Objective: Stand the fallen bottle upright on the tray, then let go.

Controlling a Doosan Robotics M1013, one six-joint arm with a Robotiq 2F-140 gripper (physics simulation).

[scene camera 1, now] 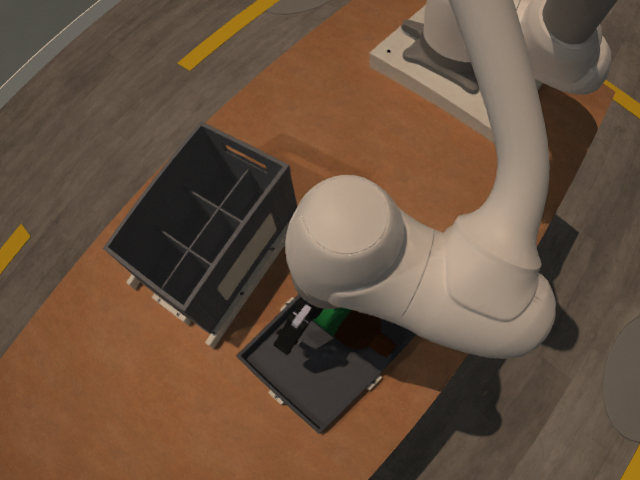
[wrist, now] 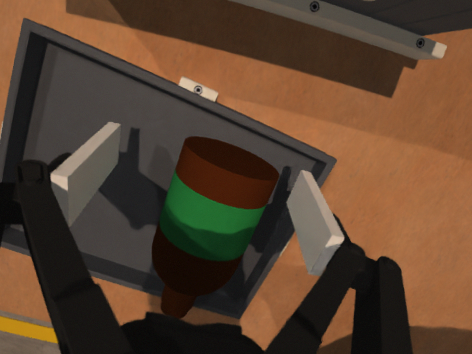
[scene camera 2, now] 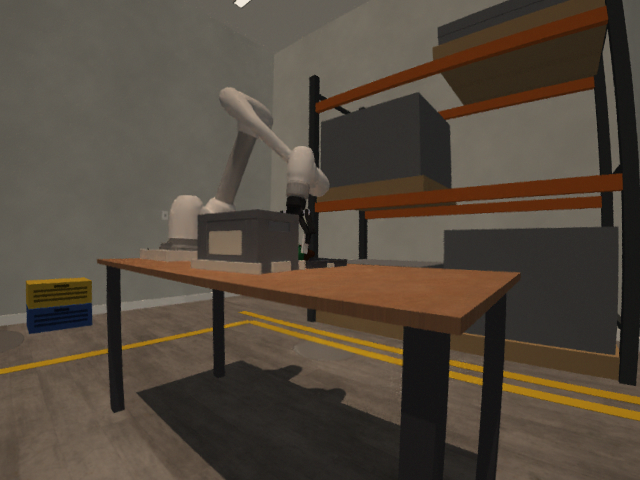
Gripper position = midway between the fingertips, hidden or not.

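Observation:
There's a brown bottle [scene camera 1: 357,330] that I can see, and then there's my gripper [scene camera 2: 290,252], which you'd also find in the wrist view [wrist: 210,166].

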